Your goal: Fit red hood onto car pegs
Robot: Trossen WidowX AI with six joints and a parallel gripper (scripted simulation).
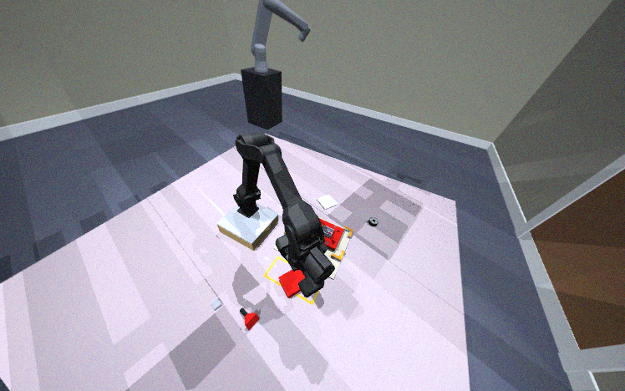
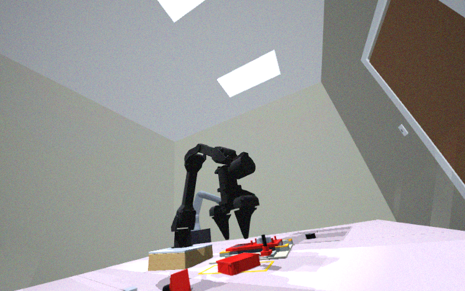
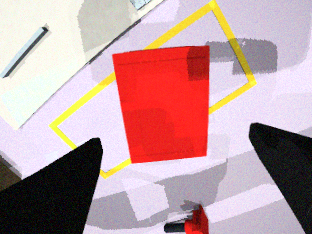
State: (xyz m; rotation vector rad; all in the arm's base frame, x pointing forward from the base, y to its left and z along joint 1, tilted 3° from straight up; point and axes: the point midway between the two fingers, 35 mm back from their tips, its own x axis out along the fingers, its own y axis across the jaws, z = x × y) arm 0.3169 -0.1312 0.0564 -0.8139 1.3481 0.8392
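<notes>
The red hood lies 50 mm below my gripper tip. From my gripper tip the other things lie so: small grey cube: 180 mm to the right, 170 mm behind, 60 mm below; cream jig: 200 mm to the left, 60 mm below, 20 mm behind; white card: 400 mm to the left, 80 mm behind, 60 mm below.
</notes>
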